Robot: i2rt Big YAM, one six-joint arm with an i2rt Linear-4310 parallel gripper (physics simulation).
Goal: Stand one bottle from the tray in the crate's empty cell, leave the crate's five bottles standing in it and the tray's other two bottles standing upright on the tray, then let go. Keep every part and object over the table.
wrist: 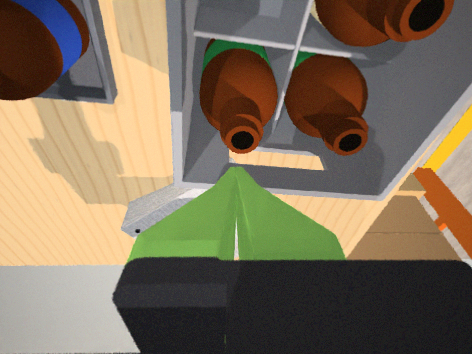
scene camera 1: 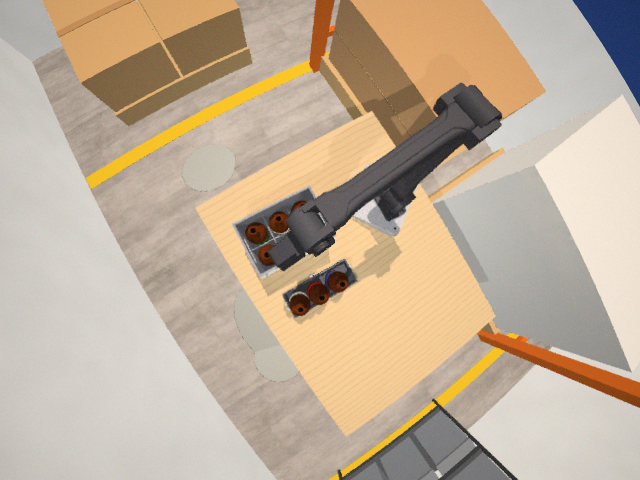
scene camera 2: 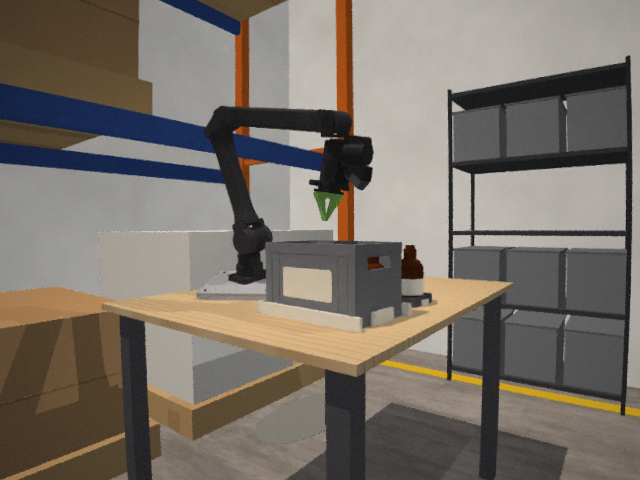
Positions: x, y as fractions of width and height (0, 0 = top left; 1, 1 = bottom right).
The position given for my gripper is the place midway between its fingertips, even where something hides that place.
Note:
In view: my gripper (scene camera 2: 0.51, 0.46) and a white-banded bottle (scene camera 2: 0.64, 0.57).
My gripper is seen too in the wrist view (wrist: 0.50, 0.50). The wrist view misses the white-banded bottle: it is out of frame.

